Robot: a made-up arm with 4 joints.
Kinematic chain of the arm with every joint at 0, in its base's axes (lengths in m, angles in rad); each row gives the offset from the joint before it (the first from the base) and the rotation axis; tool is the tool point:
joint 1: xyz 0 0 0.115 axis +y
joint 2: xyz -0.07 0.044 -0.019 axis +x
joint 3: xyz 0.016 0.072 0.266 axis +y
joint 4: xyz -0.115 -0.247 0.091 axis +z
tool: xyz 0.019 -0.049 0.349
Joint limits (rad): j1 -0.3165..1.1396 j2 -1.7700..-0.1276 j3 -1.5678..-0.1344 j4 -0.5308..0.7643
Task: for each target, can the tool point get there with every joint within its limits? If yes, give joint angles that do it. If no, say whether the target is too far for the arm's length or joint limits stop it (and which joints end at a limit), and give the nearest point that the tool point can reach.
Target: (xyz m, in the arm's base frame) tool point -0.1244 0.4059 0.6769
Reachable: yes | joints 0.7326 -1.2635 -0.8991 -0.3192
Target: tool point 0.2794 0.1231 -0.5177
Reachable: no: joint limits stop it (at a limit: joint 1, joint 2, joint 3, joint 4) | nearest point -0.1824 0.7623 0.0944 | short by 0.998 m
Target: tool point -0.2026 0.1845 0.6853
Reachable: yes | joints 0.6372 -0.9992 -1.2545 -0.0085
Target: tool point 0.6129 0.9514 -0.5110
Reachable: no: too far | nearest point -0.1824 0.7623 0.0944 | short by 1.017 m
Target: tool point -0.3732 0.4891 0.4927
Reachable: yes | joints 0.1340 -1.2969 -0.7908 0.4651
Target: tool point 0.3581 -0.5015 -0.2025
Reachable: no: joint limits stop it (at a limit: joint 1, joint 2, joint 3) | nearest point 0.5536 -0.0705 0.5719 | short by 0.908 m
